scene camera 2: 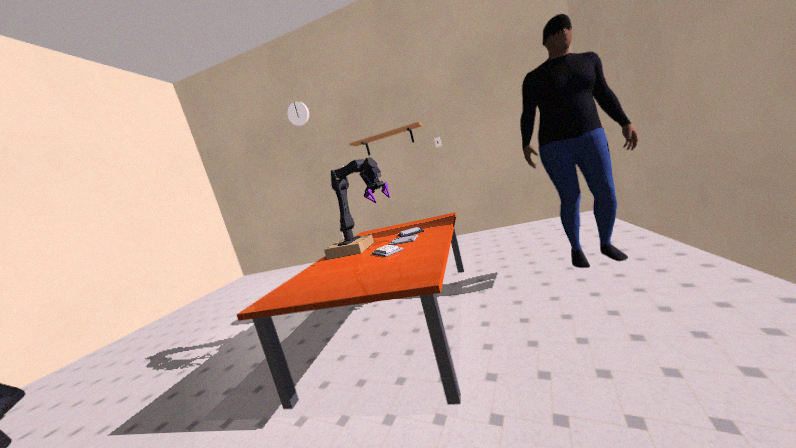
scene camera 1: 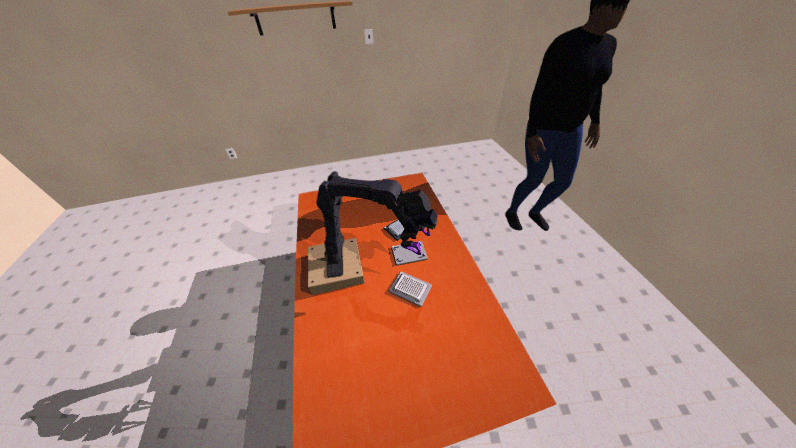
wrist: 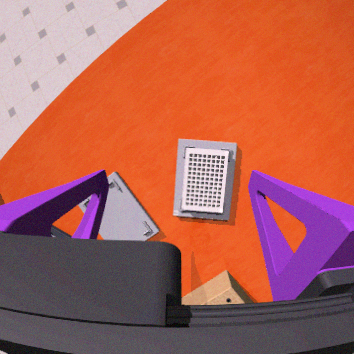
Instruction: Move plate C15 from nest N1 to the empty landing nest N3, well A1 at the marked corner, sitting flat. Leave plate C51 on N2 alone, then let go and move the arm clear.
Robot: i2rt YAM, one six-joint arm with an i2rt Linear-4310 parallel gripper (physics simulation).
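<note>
A white plate with a grid of wells (scene camera 1: pixel 412 284) (scene camera 2: pixel 388 248) (wrist: pixel 206 182) sits on a grey nest (wrist: pixel 207 143) nearest the front in scene camera 1. The empty grey nest with corner brackets (scene camera 1: pixel 403 258) (scene camera 2: pixel 405 239) (wrist: pixel 125 215) lies beside it, partly behind a finger in the wrist view. A second plate (scene camera 1: pixel 396 228) (scene camera 2: pixel 411 231) sits on the farthest nest, partly hidden by the arm in scene camera 1. The plate and nest labels are not readable. My gripper (scene camera 1: pixel 421 240) (scene camera 2: pixel 381 198) (wrist: pixel 178 177) is open and empty, high above the table.
The arm stands on a wooden block (scene camera 1: pixel 335 283) (scene camera 2: pixel 349 248) (wrist: pixel 222 291) near one long edge of the orange table (scene camera 1: pixel 389 378) (scene camera 2: pixel 356 283) (wrist: pixel 200 75). A person (scene camera 1: pixel 565 83) (scene camera 2: pixel 568 100) stands on the floor beyond the table's right side.
</note>
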